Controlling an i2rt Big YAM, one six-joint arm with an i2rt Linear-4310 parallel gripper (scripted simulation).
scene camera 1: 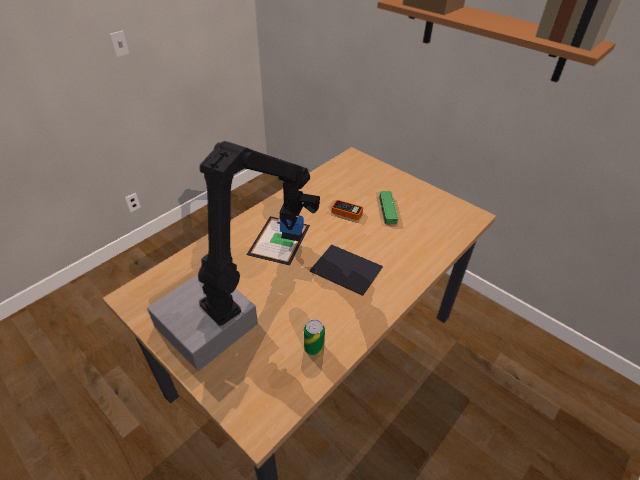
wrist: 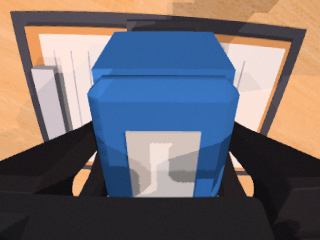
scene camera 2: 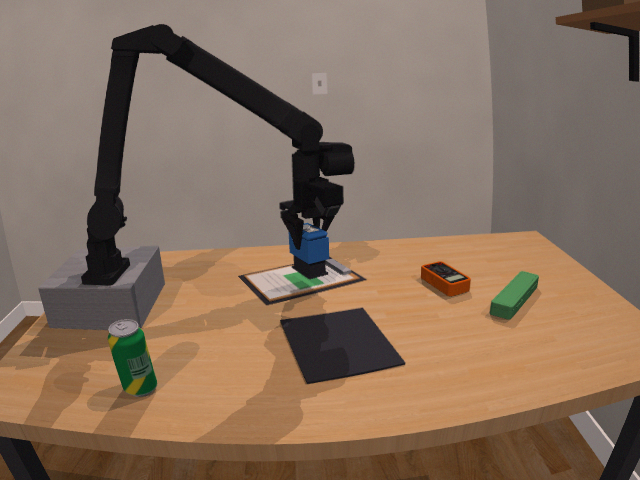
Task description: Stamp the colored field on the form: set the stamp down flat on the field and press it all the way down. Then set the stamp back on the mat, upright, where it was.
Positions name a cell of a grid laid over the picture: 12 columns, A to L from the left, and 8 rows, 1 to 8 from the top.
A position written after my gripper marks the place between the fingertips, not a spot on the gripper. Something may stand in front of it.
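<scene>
There is a blue stamp (scene camera 2: F5) (wrist: G4) here, and a clipboard (scene camera 2: F5) (scene camera 1: F5) (wrist: C2). I see a green case (scene camera 2: J6) too, though in the wrist view it is out of frame. A dark mat (scene camera 2: G6) is in view, and so is my own gripper (scene camera 2: F5) (wrist: G5).
</scene>
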